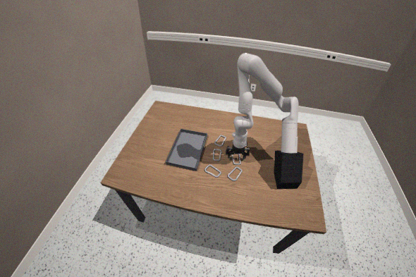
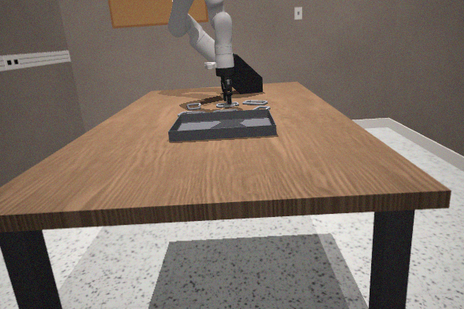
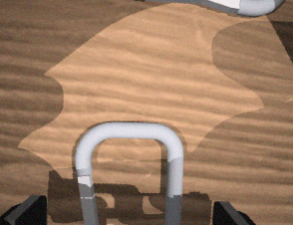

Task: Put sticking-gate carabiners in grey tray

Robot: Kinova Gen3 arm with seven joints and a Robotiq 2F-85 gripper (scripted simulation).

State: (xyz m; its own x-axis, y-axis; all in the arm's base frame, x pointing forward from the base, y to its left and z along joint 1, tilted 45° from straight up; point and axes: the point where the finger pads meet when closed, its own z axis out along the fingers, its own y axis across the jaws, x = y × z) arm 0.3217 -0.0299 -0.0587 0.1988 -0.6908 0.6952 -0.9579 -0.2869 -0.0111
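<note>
The carabiner gate is 11 cm to the left of my hand, 4 cm behind it and 1 cm below it. The rest, counted from my hand: grey tray 33 cm ahead, 1 cm to the left, 1 cm below.
</note>
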